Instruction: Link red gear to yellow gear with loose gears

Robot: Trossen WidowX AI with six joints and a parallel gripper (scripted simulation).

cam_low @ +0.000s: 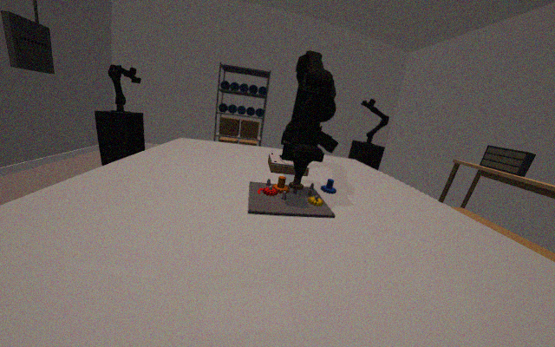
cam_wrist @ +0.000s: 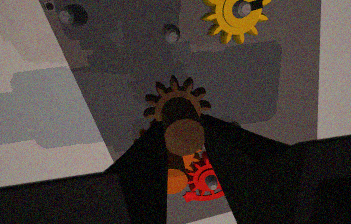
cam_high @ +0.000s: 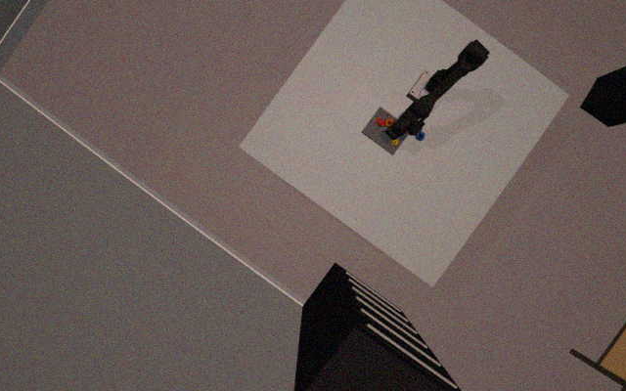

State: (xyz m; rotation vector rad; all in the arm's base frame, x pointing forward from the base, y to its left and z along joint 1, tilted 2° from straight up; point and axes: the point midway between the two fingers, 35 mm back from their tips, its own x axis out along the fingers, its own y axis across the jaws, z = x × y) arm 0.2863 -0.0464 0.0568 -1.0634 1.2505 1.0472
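My gripper tip is now 40 mm to the left of the orange gear, 30 mm above it and 20 mm past it. Round my gripper tip: brown gear 10 mm below; red gear 80 mm to the right, 40 mm below, 10 mm ahead; yellow gear 50 mm ahead, 40 mm to the left, 40 mm below.
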